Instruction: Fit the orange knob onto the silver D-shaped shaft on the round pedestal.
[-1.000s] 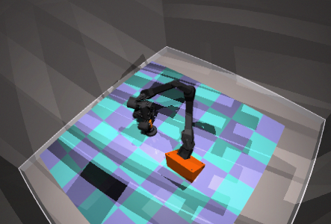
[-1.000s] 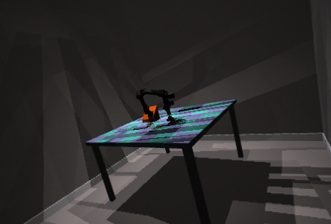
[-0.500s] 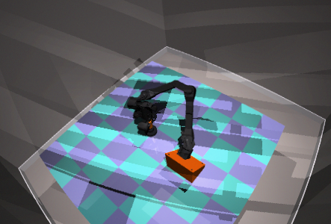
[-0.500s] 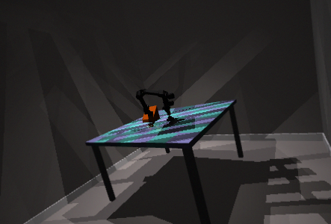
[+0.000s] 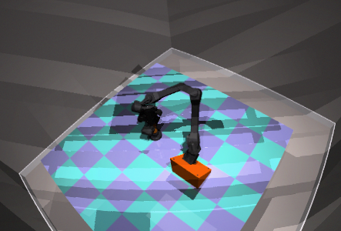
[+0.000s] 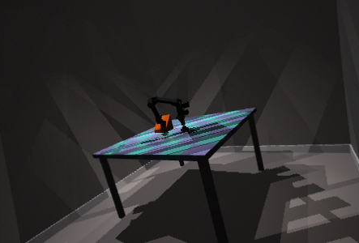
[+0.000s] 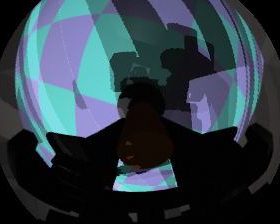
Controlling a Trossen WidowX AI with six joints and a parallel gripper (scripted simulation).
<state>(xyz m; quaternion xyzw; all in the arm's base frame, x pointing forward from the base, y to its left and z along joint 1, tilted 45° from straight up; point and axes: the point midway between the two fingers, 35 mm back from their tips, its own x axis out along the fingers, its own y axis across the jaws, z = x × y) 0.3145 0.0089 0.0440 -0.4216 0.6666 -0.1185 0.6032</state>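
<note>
My gripper tip is 4 cm above the dark round pedestal. Also, from my gripper tip: orange knob 3 cm above.
</note>
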